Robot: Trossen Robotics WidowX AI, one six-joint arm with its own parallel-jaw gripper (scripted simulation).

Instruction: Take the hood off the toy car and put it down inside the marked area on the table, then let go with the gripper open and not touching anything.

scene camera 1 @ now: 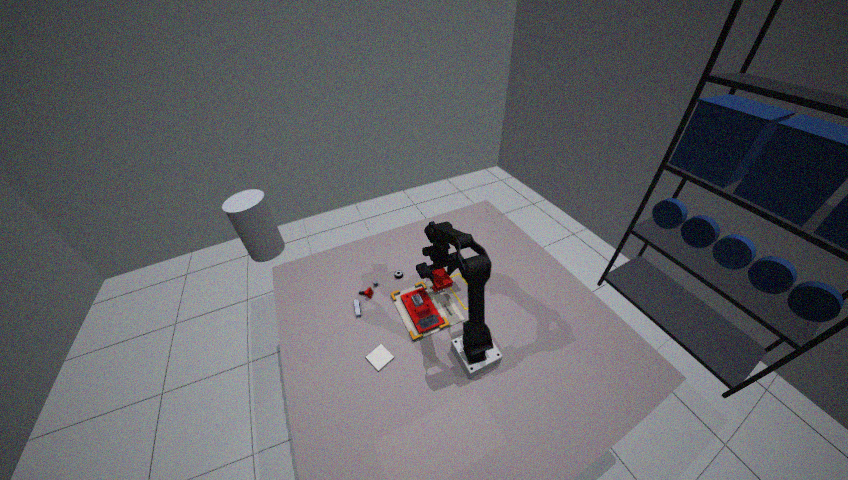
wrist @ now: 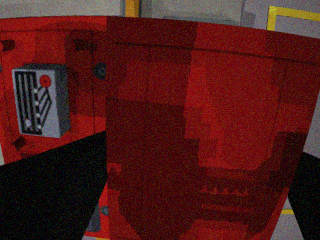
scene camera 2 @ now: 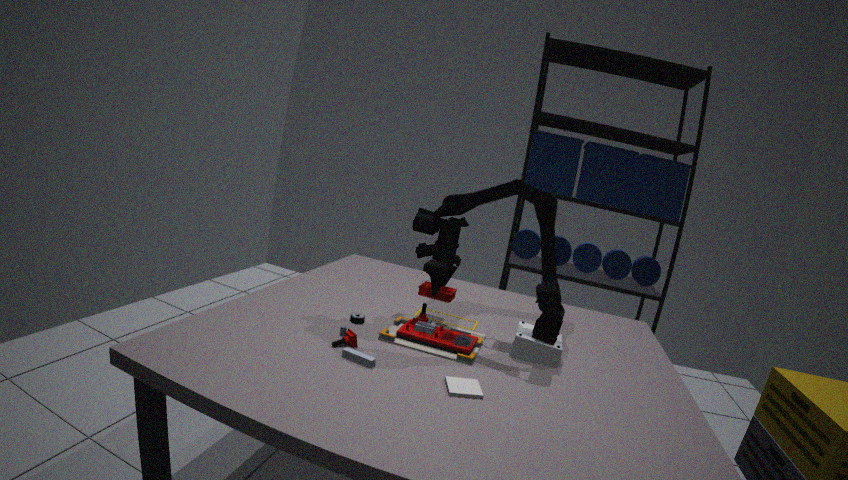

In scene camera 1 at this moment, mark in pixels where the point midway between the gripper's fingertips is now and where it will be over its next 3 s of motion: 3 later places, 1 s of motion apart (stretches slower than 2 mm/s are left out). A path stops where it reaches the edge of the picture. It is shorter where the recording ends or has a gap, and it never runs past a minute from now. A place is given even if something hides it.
My gripper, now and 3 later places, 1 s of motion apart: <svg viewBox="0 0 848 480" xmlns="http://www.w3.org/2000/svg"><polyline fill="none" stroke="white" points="440,278 462,274 463,276 463,279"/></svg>
